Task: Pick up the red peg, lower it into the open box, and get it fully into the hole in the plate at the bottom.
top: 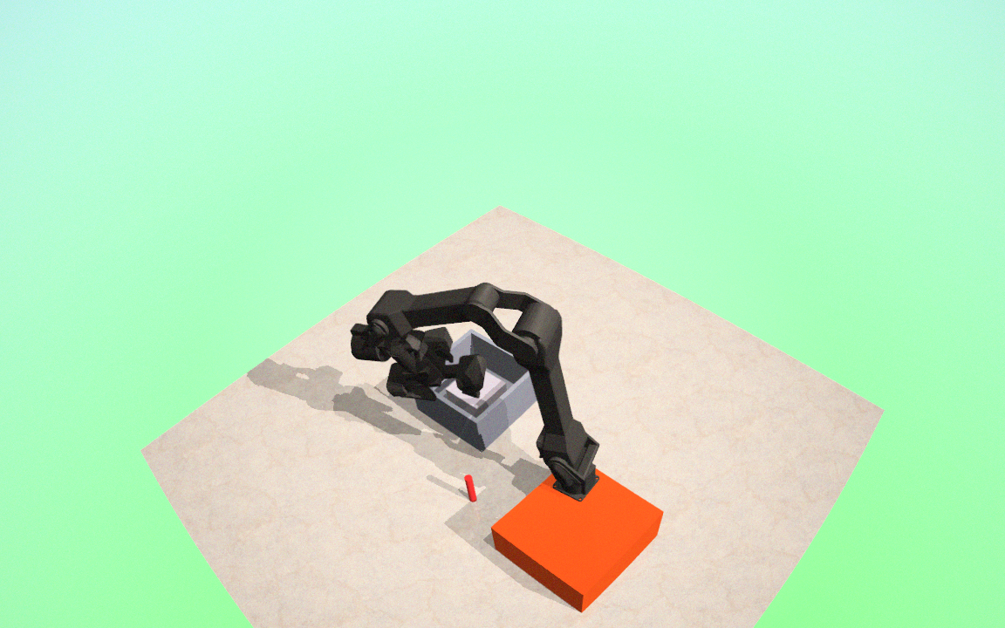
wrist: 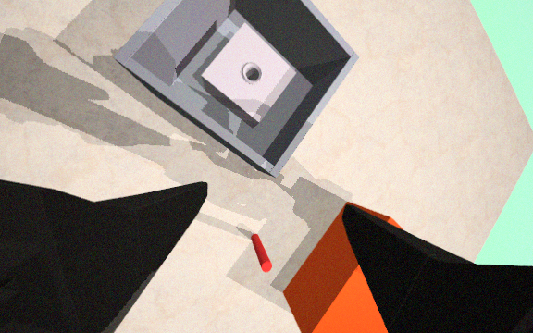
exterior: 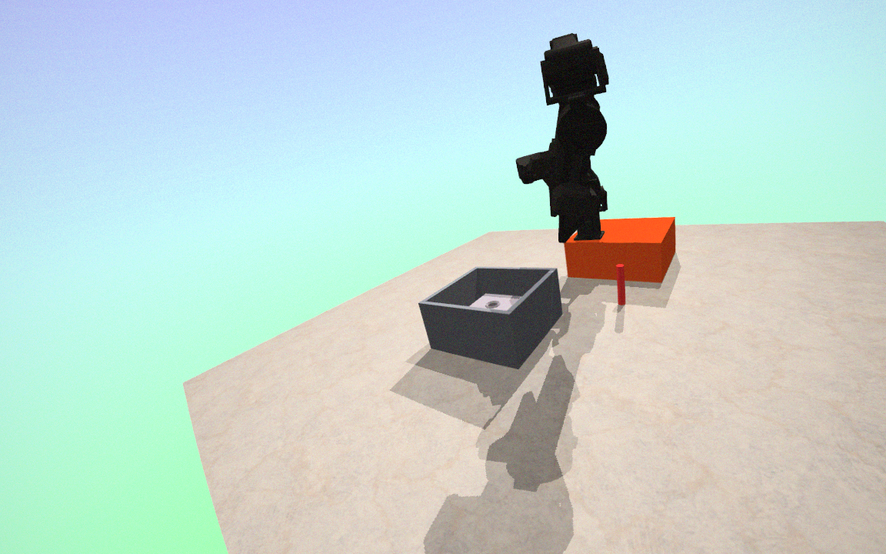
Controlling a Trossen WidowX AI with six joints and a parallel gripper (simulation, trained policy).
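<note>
My gripper tip is now 14 cm above the red peg, 9 cm to the right of it and 8 cm past it. Also, from my gripper tip: pale plate: 13 cm below, 12 cm to the right, 7 cm ahead; then grey box: 15 cm below, 12 cm to the right, 7 cm ahead.
</note>
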